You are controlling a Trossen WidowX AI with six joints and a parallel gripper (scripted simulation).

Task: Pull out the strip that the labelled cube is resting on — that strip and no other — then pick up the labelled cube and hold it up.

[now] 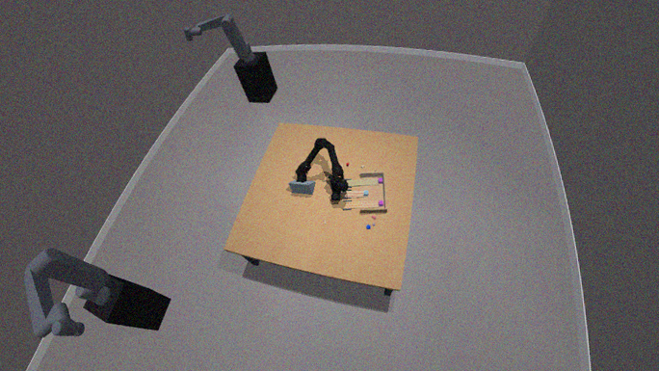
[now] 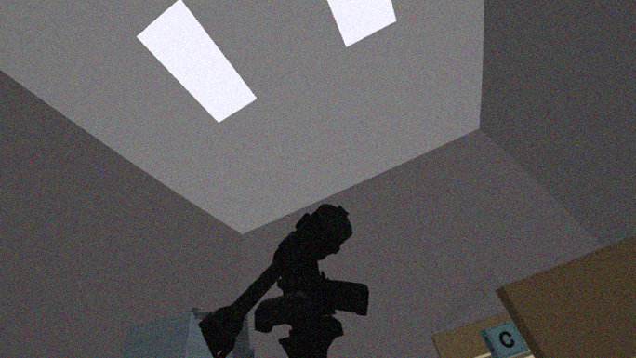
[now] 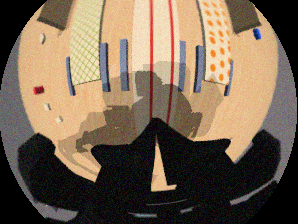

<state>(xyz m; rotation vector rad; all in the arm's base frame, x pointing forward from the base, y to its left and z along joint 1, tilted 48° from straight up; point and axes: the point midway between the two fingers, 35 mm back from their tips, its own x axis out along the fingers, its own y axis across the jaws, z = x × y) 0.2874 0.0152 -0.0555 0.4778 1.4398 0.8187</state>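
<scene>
My gripper tip is 210 mm short of the labelled cube, 40 mm to the right of it and 20 mm below it. Round my gripper tip: blue piece 280 mm ahead, 220 mm to the right.
</scene>
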